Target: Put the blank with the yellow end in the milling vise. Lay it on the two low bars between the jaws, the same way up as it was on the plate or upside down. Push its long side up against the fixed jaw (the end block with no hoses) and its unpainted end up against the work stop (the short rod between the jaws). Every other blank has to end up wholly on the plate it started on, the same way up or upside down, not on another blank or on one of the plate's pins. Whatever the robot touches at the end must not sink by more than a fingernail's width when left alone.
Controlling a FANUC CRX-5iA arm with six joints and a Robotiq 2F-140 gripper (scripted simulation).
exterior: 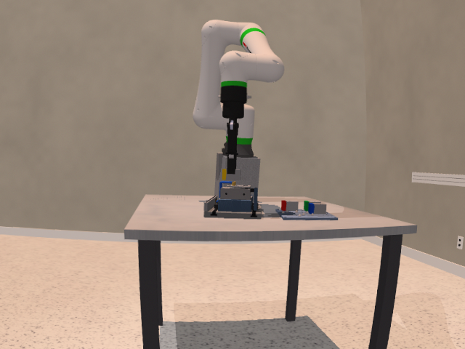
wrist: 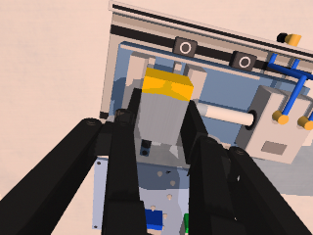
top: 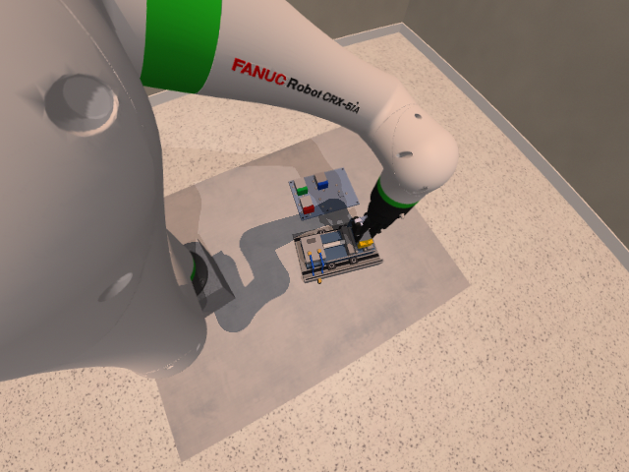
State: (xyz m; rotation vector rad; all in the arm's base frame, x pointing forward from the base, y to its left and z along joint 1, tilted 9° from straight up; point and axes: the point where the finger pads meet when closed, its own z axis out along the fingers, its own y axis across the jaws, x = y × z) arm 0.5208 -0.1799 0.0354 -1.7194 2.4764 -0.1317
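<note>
The fixed jaw is 40 mm ahead of my hand and 100 mm below it. Round my hand: work stop rod: 20 mm ahead, 60 mm to the left, 90 mm below; yellow-ended blank: 30 mm below; red-ended blank: 50 mm behind, 250 mm to the left, 150 mm below.
</note>
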